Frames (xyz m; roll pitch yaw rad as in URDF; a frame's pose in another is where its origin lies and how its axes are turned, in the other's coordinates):
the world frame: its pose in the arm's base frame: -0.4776 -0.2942 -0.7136 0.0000 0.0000 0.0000
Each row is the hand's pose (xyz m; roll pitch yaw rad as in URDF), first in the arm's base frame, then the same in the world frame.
Working: the arm's base frame: its pose in the world frame: 0.4776 0.2942 0.7136 0.0000 0.0000 0.0000

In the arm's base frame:
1: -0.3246 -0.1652 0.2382 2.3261 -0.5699 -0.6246
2: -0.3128 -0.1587 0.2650 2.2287 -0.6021 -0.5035
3: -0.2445 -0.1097 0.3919 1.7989 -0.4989 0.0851
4: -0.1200 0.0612 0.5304 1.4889 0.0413 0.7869
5: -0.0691 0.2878 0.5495 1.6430 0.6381 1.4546
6: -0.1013 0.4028 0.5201 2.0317 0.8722 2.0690
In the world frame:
1: 0.1530 0.1290 0.9518 2.3261 -0.5699 -0.6246
2: 0.1648 0.1355 0.9786 2.2287 -0.6021 -0.5035
3: 0.2331 0.1845 1.1055 1.7989 -0.4989 0.0851
4: 0.3576 0.3554 1.2440 1.4889 0.0413 0.7869
5: 0.4085 0.5820 1.2631 1.6430 0.6381 1.4546
6: 0.3763 0.6970 1.2337 2.0317 0.8722 2.0690

